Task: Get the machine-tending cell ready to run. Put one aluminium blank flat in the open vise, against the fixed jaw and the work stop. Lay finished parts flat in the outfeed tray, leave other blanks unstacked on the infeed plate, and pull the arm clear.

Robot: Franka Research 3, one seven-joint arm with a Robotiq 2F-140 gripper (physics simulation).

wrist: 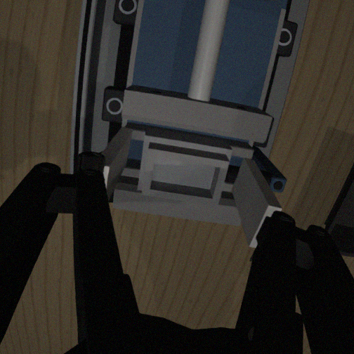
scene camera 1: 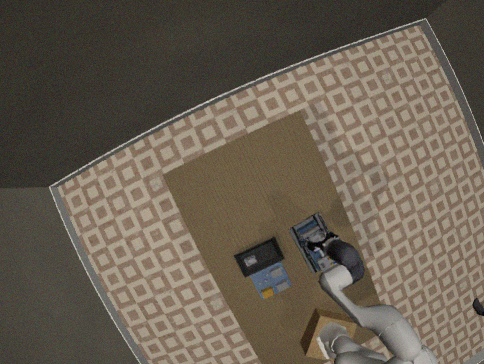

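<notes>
The vise (scene camera 1: 295,236) (wrist: 197,114) lies under the arm's hand; its screw and screw-side jaw show in the wrist view. A grey rectangular part (wrist: 183,175) with a recessed middle lies flat below that jaw, at the vise's near end. My gripper (wrist: 184,160) (scene camera 1: 320,243) is open, one finger on each side of this part, with gaps to both. A black tray (scene camera 1: 271,248) holds a light grey part (scene camera 1: 250,260) near its left end. A blue plate (scene camera 1: 258,281) bears grey pieces (scene camera 1: 276,272) (scene camera 1: 283,285), apart from each other, and an orange-yellow block (scene camera 1: 267,292).
A blue bar (wrist: 270,171) with a round end sticks out beside the vise's right side. A dark tray edge (wrist: 344,235) shows at the wrist view's right. The robot arm (scene camera 1: 365,310) reaches in from the lower right, beside a wooden box (scene camera 1: 312,332) on the brown table (scene camera 1: 250,185).
</notes>
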